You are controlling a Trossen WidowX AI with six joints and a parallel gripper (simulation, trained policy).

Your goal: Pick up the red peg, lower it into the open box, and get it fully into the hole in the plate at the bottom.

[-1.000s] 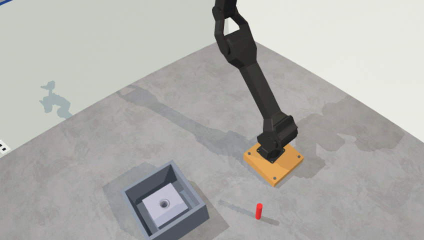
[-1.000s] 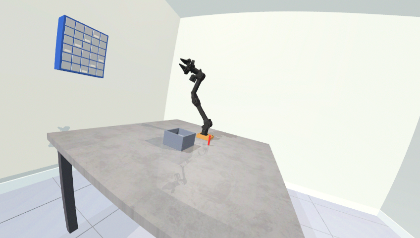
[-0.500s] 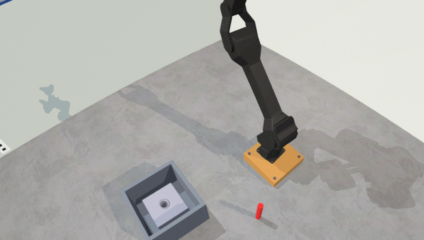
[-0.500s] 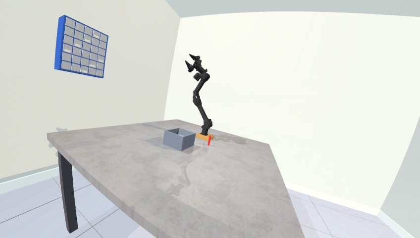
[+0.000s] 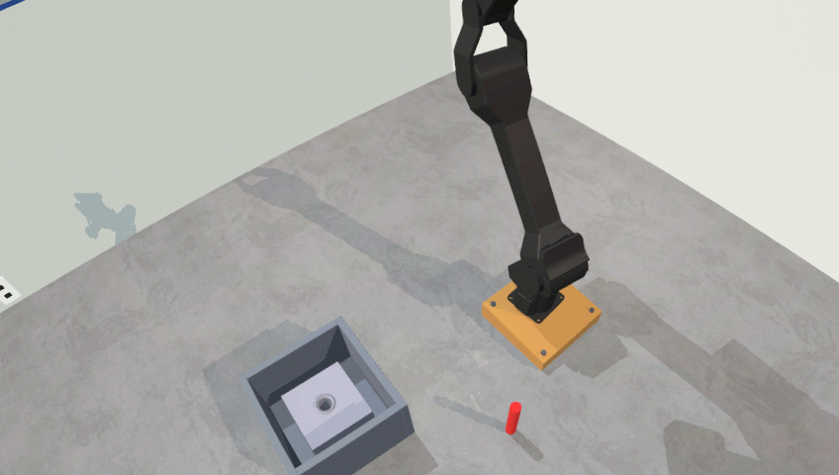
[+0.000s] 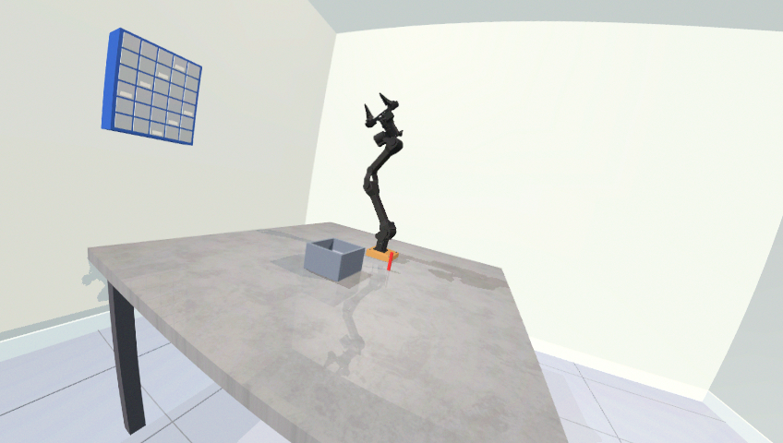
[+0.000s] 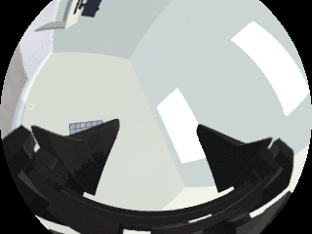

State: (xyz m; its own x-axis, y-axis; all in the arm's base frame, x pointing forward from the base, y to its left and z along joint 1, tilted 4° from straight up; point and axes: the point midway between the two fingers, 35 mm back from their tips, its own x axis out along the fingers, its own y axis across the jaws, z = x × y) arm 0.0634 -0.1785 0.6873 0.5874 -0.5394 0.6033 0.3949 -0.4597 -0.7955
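Now: gripper tip 80 mm short of the red peg, 250 mm to the right of it and 710 mm above it. The rest, counted from my gripper tip: pale plate: 240 mm ahead, 80 mm to the left, 700 mm below; grey box: 240 mm ahead, 80 mm to the left, 720 mm below.
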